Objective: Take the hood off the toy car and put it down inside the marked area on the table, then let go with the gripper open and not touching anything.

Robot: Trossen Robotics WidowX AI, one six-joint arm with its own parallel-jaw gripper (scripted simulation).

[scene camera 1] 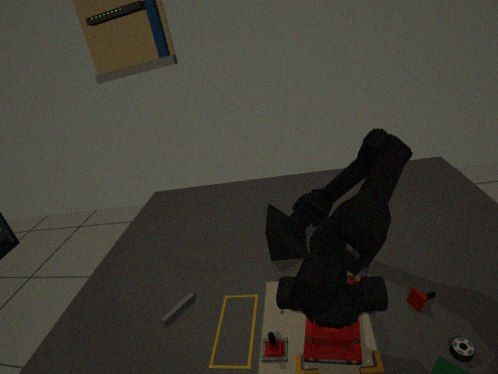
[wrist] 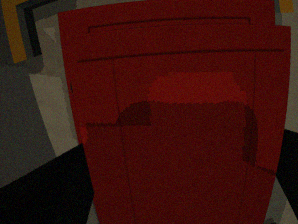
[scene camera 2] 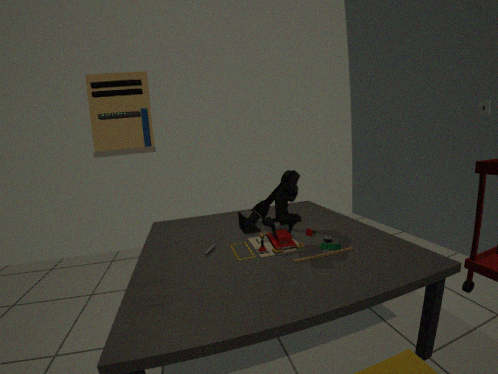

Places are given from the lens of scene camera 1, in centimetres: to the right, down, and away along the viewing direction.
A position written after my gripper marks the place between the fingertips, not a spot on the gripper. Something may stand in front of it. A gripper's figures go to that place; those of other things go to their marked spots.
my gripper (scene camera 1: pixel 331 321): 16, 26, 52
red hood (scene camera 1: pixel 328 336): 14, 27, 48
